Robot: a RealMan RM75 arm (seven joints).
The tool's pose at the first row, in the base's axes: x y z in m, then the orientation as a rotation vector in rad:
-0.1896 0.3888 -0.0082 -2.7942 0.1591 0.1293
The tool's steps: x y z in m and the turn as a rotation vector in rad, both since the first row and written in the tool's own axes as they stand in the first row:
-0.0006 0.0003 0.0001 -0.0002 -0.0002 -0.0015
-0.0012 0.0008 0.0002 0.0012 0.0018 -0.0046
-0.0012 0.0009 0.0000 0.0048 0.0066 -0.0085
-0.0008 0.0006 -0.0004 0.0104 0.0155 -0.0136
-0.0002 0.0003 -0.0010 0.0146 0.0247 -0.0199
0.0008 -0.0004 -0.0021 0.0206 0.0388 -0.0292
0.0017 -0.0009 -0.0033 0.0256 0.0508 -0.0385
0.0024 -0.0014 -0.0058 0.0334 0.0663 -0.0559
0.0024 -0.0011 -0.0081 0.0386 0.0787 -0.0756
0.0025 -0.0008 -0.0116 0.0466 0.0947 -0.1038
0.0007 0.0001 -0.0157 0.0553 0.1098 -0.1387
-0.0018 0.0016 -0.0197 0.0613 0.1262 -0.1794
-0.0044 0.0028 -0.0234 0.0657 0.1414 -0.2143
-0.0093 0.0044 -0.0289 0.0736 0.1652 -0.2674
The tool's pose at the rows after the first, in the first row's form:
-0.1902 0.3886 -0.0083 -2.7944 0.1569 0.1292
-0.1909 0.3882 -0.0085 -2.7934 0.1531 0.1255
-0.1909 0.3881 -0.0084 -2.7905 0.1489 0.1175
-0.1904 0.3882 -0.0079 -2.7860 0.1441 0.1033
-0.1898 0.3882 -0.0073 -2.7829 0.1376 0.0885
-0.1886 0.3884 -0.0062 -2.7784 0.1282 0.0660
-0.1876 0.3884 -0.0050 -2.7746 0.1183 0.0467
-0.1866 0.3879 -0.0026 -2.7681 0.0981 0.0203
-0.1865 0.3869 -0.0005 -2.7637 0.0739 -0.0020
-0.1862 0.3854 0.0027 -2.7563 0.0391 -0.0315
-0.1878 0.3833 0.0064 -2.7471 -0.0051 -0.0612
-0.1902 0.3808 0.0100 -2.7395 -0.0569 -0.0938
-0.1927 0.3787 0.0133 -2.7327 -0.1009 -0.1232
-0.1973 0.3758 0.0185 -2.7195 -0.1674 -0.1687

